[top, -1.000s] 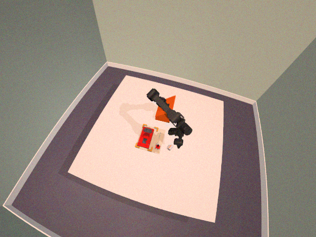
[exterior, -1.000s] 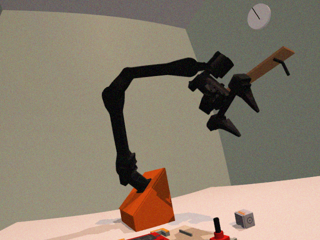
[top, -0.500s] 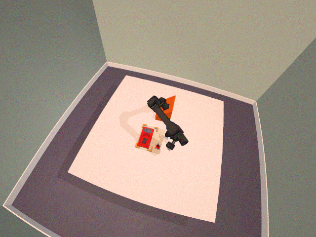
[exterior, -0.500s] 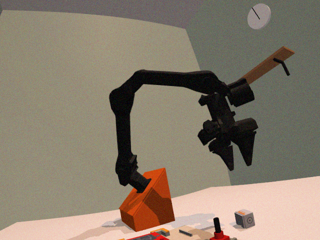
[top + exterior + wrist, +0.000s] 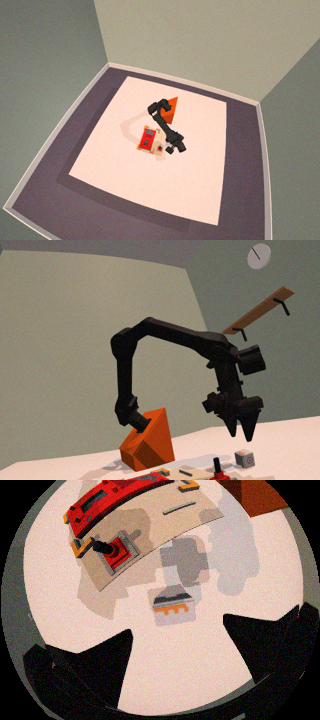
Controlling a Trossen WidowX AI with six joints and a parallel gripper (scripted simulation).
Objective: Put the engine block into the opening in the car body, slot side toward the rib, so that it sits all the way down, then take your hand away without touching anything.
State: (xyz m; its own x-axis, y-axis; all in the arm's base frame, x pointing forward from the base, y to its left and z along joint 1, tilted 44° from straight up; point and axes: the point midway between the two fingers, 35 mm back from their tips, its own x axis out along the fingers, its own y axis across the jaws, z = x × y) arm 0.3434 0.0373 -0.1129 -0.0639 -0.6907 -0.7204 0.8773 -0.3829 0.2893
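Now: gripper tip 6 cm above the grey engine block.
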